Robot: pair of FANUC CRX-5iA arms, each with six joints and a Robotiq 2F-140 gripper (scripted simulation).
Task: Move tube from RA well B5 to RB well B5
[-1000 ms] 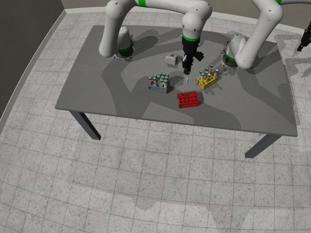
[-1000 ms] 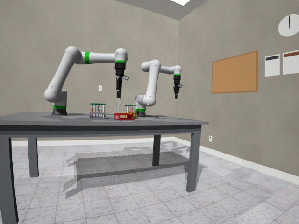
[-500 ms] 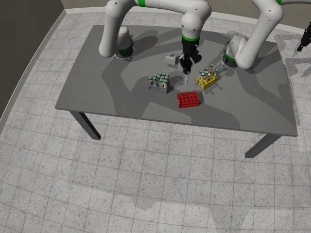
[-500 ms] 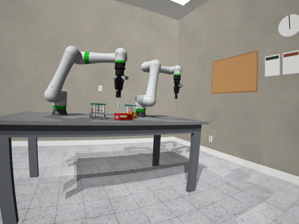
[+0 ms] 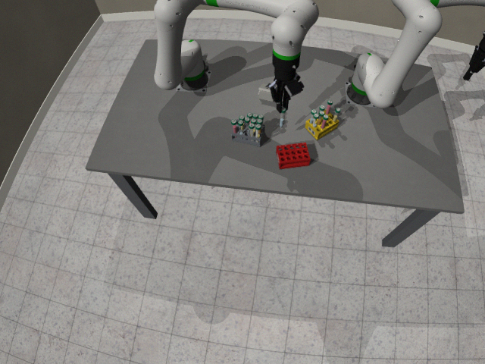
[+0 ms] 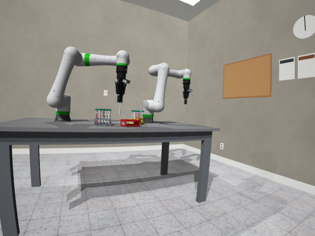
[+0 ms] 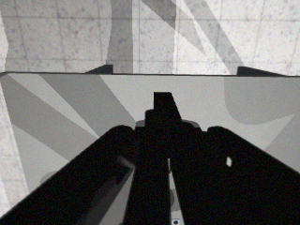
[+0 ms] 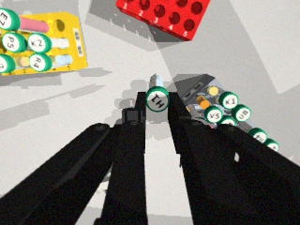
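Observation:
My right hand is 80 mm above the green-capped tube marked h1, 10 mm to the right of it and 10 mm short of it. Also, from my right hand: red rack: 190 mm below, 110 mm ahead, 60 mm to the left; then green-capped tube marked r4: 150 mm below, 140 mm to the left, 60 mm behind; then green-capped tube marked k2: 150 mm to the left, 150 mm below, 40 mm behind.

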